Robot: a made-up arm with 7 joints.
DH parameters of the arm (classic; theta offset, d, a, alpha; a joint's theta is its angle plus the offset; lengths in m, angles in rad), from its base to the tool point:
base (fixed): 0.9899 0 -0.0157 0
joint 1: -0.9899 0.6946 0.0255 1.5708
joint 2: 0 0.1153 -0.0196 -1.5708
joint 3: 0 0.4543 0.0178 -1.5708
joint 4: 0 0.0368 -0.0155 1.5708
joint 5: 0 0.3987 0.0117 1.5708
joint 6: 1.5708 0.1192 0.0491 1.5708
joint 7: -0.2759 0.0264 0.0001 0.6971
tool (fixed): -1.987 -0.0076 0 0
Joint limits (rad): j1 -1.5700..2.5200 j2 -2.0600..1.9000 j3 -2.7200..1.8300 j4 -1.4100..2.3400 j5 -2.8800..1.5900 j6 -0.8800..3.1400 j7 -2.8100..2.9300
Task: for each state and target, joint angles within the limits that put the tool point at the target. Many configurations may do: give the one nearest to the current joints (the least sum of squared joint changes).
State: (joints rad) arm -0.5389 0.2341 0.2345 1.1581 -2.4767 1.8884 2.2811
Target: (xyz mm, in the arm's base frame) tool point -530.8 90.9 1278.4
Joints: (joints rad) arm -0.0173 1.0112 0.2551 0.8348 -2.3766 1.9461 2.2806
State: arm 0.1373 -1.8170 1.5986 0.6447 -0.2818 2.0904 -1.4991
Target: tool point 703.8 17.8 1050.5
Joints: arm -0.1851 -1.1131 1.8300 0.9138 -0.2459 2.1983 -1.5049
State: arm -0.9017 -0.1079 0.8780 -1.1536 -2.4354 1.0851 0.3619
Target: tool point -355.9 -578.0 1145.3
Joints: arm -1.1457 -0.8604 1.6535 -1.1299 -2.3035 0.9598 0.3588
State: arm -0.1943 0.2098 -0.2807 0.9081 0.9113 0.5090 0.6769
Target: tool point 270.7 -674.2 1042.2
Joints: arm -0.6353 -0.4784 -0.5027 1.1024 0.9012 0.5030 0.6689
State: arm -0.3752 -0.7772 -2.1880 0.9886 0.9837 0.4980 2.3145
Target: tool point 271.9 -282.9 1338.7
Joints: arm 0.0484 -1.0882 -2.7113 1.2636 0.9044 0.5405 2.3079
